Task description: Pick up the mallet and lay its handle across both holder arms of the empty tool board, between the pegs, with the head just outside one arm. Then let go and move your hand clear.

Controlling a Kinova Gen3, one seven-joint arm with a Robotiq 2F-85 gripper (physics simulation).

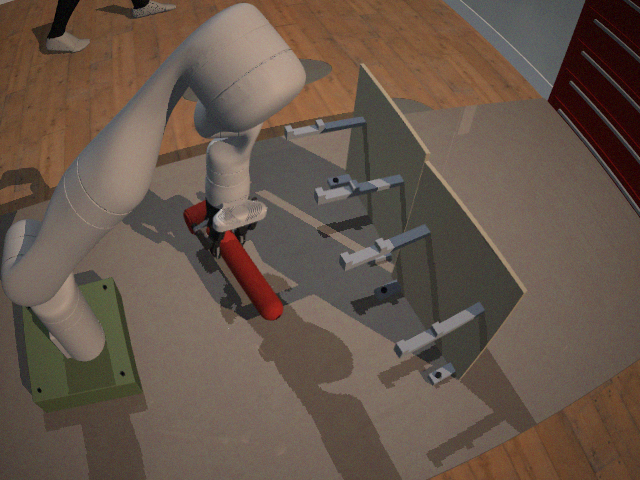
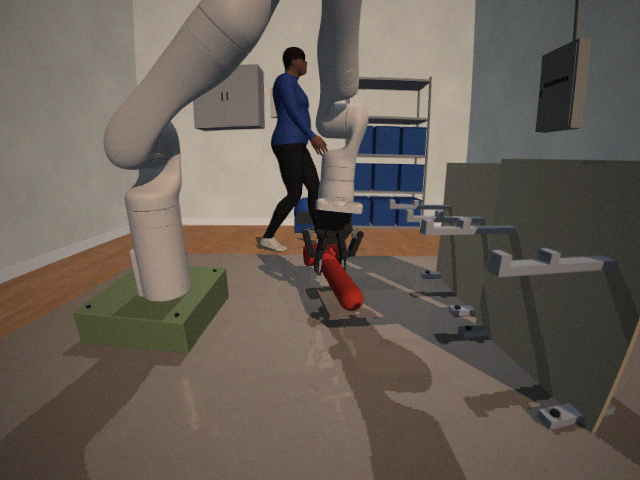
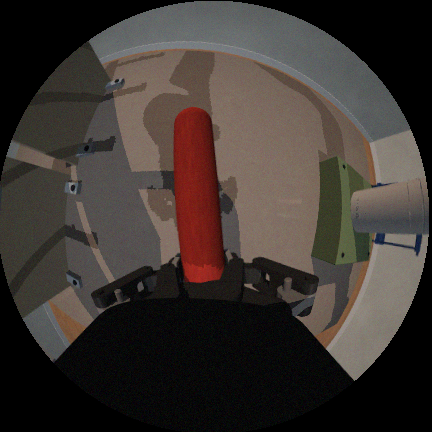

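Pixels of known places: gripper, fingertip midpoint: [image 1: 227, 250] [image 3: 203, 258]; arm's base, link origin: [image 1: 83, 338] [image 2: 167, 289] [image 3: 357, 211].
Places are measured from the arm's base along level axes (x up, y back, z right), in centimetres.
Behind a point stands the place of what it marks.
Note:
The red mallet's handle [image 1: 253, 279] {x 3.3, y -34.8, z 0.0 cm} [image 2: 341, 284] {x 2.9, y -34.5, z 3.1 cm} [image 3: 197, 190] {x 3.4, y -34.3, z -2.9 cm} slants over the table, raised a little, with its shadow apart below it. Its head [image 1: 194, 217] {x 4.1, y -28.3, z -16.2 cm} [image 2: 308, 255] {x 2.5, y -28.0, z -14.8 cm} is at the far end, partly hidden by the gripper. My gripper [image 1: 229, 243] {x -0.3, y -32.8, z -9.9 cm} [image 2: 330, 264] {x -0.3, y -32.8, z -9.9 cm} [image 3: 203, 258] {x -0.3, y -32.8, z -9.9 cm} points down and is shut on the handle close to the head. To the right stand a near board [image 1: 465, 258] {x 18.4, y -63.3, z 16.9 cm} [image 2: 568, 206] {x 19.5, y -63.3, z 17.1 cm} and a far board [image 1: 385, 118] {x 20.5, y -64.5, z -13.7 cm} [image 2: 470, 196] {x 17.5, y -64.4, z -10.9 cm}. The near board's holder arms [image 1: 385, 248] {x 15.4, y -53.5, z 9.0 cm} [image 1: 439, 330] {x 15.8, y -54.5, z 25.2 cm} and the far board's arms [image 1: 325, 128] {x 13.9, y -56.2, z -20.9 cm} [image 1: 359, 190] {x 13.9, y -55.5, z -4.3 cm} carry no tool.
The arms have short upright pegs and reach toward the mallet's side. Small bolted feet [image 1: 440, 374] {x -5.2, y -60.8, z 26.5 cm} [image 2: 559, 415] {x -5.3, y -60.6, z 26.9 cm} sit on the table at the boards' base. The green robot base [image 1: 121, 351] {x -0.5, y -7.0, z 4.4 cm} [image 2: 206, 310] {x -3.6, y -8.4, z 1.6 cm} [image 3: 330, 210] {x -3.1, y -8.5, z -1.1 cm} is at the left. A person [image 2: 292, 113] is behind the table.

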